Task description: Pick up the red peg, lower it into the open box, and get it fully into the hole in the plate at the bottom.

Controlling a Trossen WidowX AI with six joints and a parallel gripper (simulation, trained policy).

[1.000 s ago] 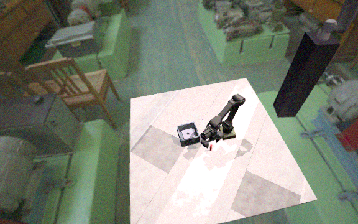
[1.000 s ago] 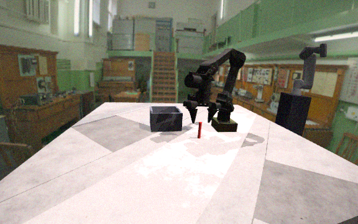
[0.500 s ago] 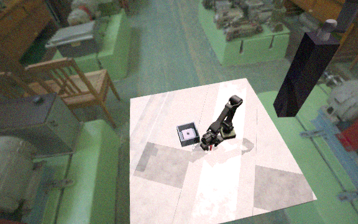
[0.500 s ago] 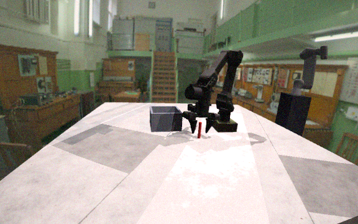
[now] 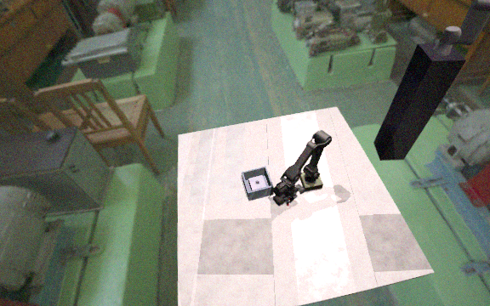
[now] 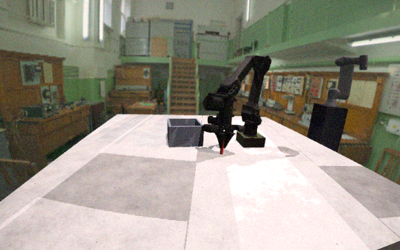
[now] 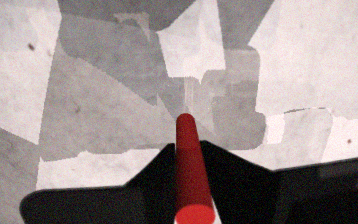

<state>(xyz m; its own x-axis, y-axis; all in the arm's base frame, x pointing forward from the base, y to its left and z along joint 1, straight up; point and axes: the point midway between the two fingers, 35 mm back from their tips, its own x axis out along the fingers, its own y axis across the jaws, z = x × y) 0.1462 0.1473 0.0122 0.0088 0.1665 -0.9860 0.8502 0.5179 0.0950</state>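
Now: gripper tip 180 mm short of the plate, 130 mm to the left of it and 20 mm below it. From my gripper tip the other things lie so: dark grey box 180 mm ahead, 130 mm to the right; red peg 10 mm to the right, 10 mm above.
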